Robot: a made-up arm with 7 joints. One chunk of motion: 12 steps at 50 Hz.
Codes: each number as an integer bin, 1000 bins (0 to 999) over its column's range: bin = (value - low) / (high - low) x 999, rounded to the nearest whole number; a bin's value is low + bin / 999 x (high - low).
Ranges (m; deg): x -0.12..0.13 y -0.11..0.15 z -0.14..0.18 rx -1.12..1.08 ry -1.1..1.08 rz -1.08..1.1
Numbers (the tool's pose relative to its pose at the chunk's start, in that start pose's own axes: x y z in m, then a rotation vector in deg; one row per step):
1: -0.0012 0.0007 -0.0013 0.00 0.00 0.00
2: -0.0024 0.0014 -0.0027 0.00 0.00 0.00
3: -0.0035 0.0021 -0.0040 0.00 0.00 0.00
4: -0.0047 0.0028 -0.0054 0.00 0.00 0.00
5: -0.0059 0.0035 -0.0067 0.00 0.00 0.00
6: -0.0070 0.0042 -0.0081 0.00 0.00 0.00
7: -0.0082 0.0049 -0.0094 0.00 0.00 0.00
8: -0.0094 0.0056 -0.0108 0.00 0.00 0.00
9: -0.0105 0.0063 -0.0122 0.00 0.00 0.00
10: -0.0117 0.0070 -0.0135 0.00 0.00 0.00
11: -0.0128 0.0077 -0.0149 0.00 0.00 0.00
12: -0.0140 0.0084 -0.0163 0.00 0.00 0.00
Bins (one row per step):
1: 475 425 433 509 504 495
2: 470 428 429 509 504 495
3: 466 431 425 509 504 495
4: 461 433 420 509 504 495
5: 456 436 416 509 504 495
6: 452 439 412 509 504 495
7: 447 441 408 509 504 495
8: 442 444 403 509 504 495
9: 438 447 399 509 504 495
10: 433 450 395 509 504 495
11: 428 452 391 509 504 495
12: 424 455 386 509 504 495

